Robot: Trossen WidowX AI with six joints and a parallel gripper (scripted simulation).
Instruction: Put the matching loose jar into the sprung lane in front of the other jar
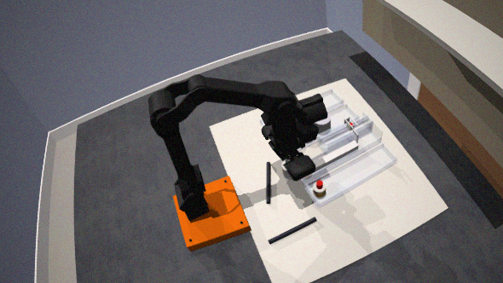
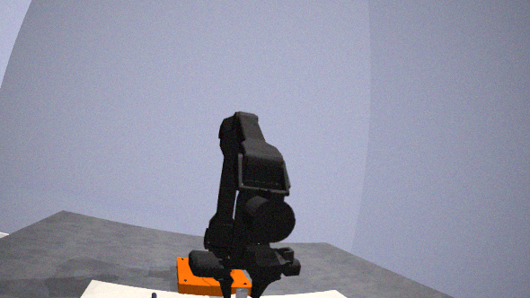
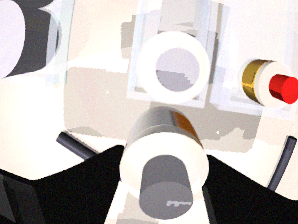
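Right now the clear sprung lane is 200 mm ahead of my gripper tip, 50 mm below it and 10 mm to the left of it. Round my gripper tip: red mark: 240 mm ahead, 30 mm to the left.
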